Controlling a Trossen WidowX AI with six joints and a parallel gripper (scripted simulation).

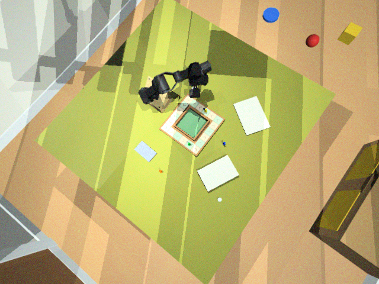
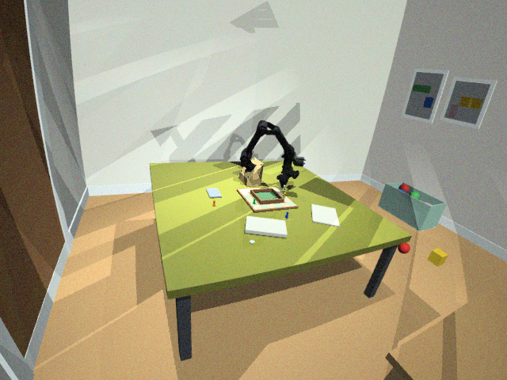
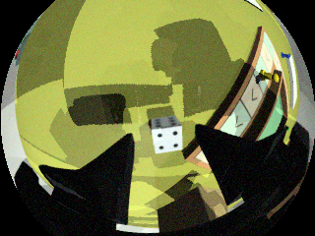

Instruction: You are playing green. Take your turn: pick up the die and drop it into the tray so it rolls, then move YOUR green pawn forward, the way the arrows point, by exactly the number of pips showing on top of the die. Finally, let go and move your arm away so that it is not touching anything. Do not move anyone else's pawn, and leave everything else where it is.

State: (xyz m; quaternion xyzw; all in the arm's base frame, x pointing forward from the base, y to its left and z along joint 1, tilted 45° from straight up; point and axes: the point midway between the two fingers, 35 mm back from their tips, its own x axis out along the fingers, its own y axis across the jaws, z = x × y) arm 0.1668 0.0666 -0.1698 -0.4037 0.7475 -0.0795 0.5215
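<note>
Right now the grey die is 1 cm below my gripper tip. Also, from my gripper tip: blue pawn 32 cm ahead, 23 cm to the right, 1 cm below; orange pawn 54 cm to the right, 7 cm ahead, 1 cm below; green pawn 33 cm to the right, 14 cm ahead, 1 cm above.
</note>
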